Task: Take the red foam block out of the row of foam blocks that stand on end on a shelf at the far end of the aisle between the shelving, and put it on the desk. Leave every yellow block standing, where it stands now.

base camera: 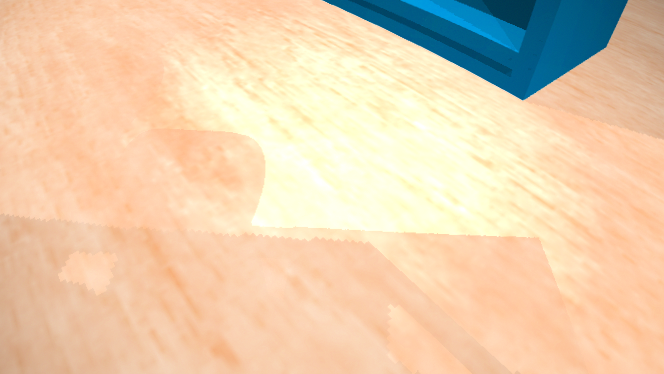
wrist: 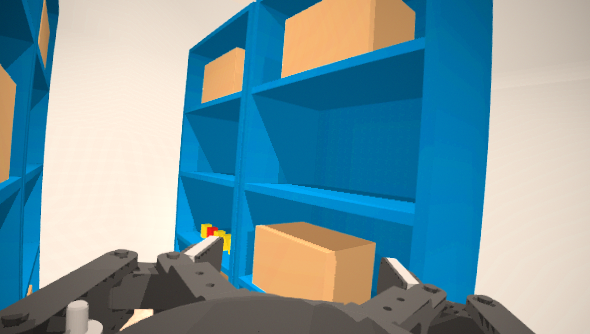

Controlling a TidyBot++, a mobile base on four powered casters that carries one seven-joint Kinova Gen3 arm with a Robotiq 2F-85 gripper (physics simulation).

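Frame: origin at the arm's base, x ahead, y left, z up, level; metres.
Where they show: gripper, fingertip midpoint: (wrist: 299,265).
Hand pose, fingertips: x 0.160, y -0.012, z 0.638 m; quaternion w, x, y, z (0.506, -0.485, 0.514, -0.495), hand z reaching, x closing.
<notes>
After its pixels a point has its place.
The red foam block (wrist: 212,231) @[x 1.900, y 0.575, z 0.206 m] shows small in the wrist view, left of the middle, on a low shelf in the far section of the blue shelving. A yellow block (wrist: 205,230) @[x 1.970, y 0.648, z 0.191 m] stands at its left and more yellow blocks (wrist: 226,242) @[x 1.741, y 0.433, z 0.187 m] stand at its right. The row's lower right part is partly hidden behind the left finger. My gripper (wrist: 299,265) @[x 0.160, y -0.012, z 0.638 m] is open and empty, with its fingers wide apart, well short of the row. The desk does not show in either view.
Blue shelving (wrist: 452,150) @[x 0.777, y -0.413, z 0.766 m] with cardboard boxes (wrist: 295,262) @[x 1.078, y -0.006, z 0.326 m] (wrist: 330,37) @[x 1.006, y -0.071, z 1.158 m] rises ahead and to the right. Another blue shelf unit (wrist: 27,210) @[x 1.454, y 1.544, z 0.324 m] stands at the left edge of the wrist view. In the base view, a blue shelf's bottom corner (base camera: 565,55) @[x 0.789, y -0.426, z -0.342 m] stands on the wooden floor (base camera: 350,150) @[x 0.530, y -0.020, z -0.397 m] at the upper right.
</notes>
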